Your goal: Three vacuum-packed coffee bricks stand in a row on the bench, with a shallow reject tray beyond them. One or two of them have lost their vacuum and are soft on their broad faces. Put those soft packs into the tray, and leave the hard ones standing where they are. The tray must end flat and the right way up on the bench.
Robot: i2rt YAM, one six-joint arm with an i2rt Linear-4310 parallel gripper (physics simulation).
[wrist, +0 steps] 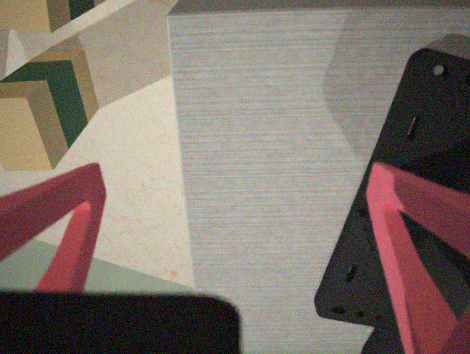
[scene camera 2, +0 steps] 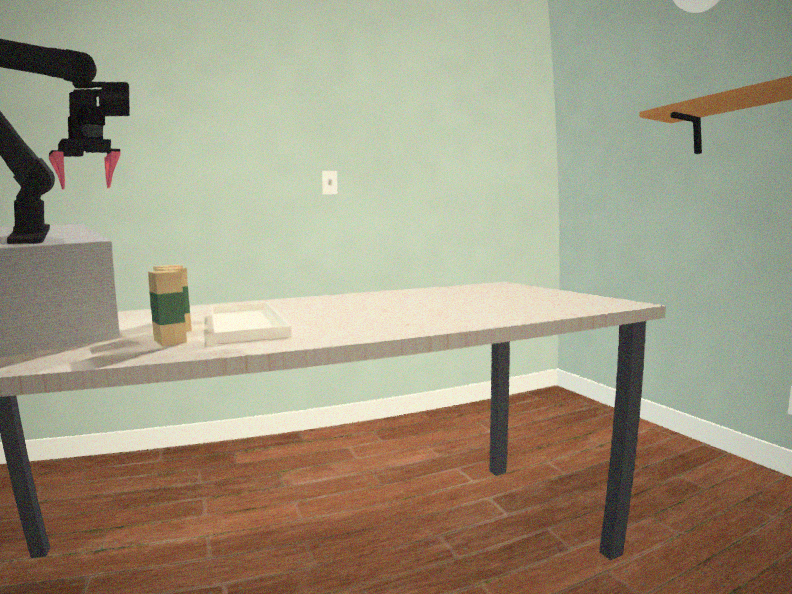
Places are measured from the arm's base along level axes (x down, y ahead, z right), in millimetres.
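Where they show: gripper, fingertip midpoint: point(wrist: 236, 177) point(scene camera 2: 86, 188); arm's base at its link origin: point(scene camera 2: 30, 235).
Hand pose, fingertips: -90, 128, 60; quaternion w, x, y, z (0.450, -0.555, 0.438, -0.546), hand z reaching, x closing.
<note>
Things, the pixels of their top centre, and the offset from my fingertips, as dx, dy, dz. Level surfaces: height alone.
- nearest brick at its top centre: point(scene camera 2: 164, 271) +182, +142, +135
- shallow white reject tray at its top centre: point(scene camera 2: 244, 314) +301, +332, +37
- bench at its surface level: dx +323
Tan coffee bricks with a green band stand upright in a row near the grey block. The nearest brick point(scene camera 2: 168, 308) hides most of those behind it, so the third cannot be made out in the scene view. In the wrist view one brick point(wrist: 60, 105) shows at the left and part of another brick point(wrist: 30, 14) at the top left corner. The shallow white reject tray point(scene camera 2: 252, 333) lies flat and right way up on the bench beyond the bricks. My gripper point(scene camera 2: 86, 187) point(wrist: 236, 177) is open and empty, high above the grey block, up and to the left of the bricks.
The grey block point(scene camera 2: 57, 294) point(wrist: 260, 150) that bears the arm's base point(wrist: 380, 200) rises at the left end of the bench point(scene camera 2: 447, 313). A wooden shelf point(scene camera 2: 722, 101) is on the right wall. A switch plate point(scene camera 2: 329, 182) is on the back wall.
</note>
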